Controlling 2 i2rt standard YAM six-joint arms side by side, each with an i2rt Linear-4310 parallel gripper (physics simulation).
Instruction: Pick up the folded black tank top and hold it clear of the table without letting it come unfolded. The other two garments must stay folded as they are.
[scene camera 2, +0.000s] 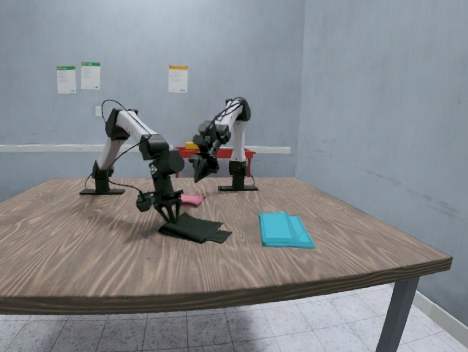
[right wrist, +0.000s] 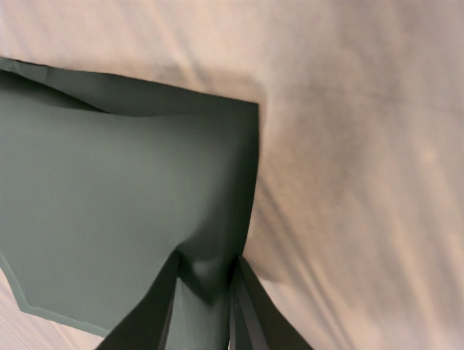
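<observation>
The folded black tank top (scene camera 2: 196, 229) (right wrist: 100, 180) lies on the table in a flat bundle, with a narrower part sticking out at its right in the scene view. My right gripper (scene camera 2: 173, 221) (right wrist: 207, 263) points down at the bundle's back left part and is shut on its edge; the cloth is bunched between the fingertips. My left gripper (scene camera 2: 196, 180) hangs above the table behind the tank top, away from the cloth; its finger gap cannot be made out. A teal garment (scene camera 2: 277, 230) lies folded at the right. A pink garment (scene camera 2: 192, 200) lies behind the tank top, partly hidden by the right arm.
The wooden table (scene camera 2: 350, 250) has its front edge toward the scene camera. A red stand (scene camera 2: 250, 152) with a yellow object (scene camera 2: 191, 145) on it is behind the table, near the wall. The left arm's base (scene camera 2: 238, 188) stands at the table's back.
</observation>
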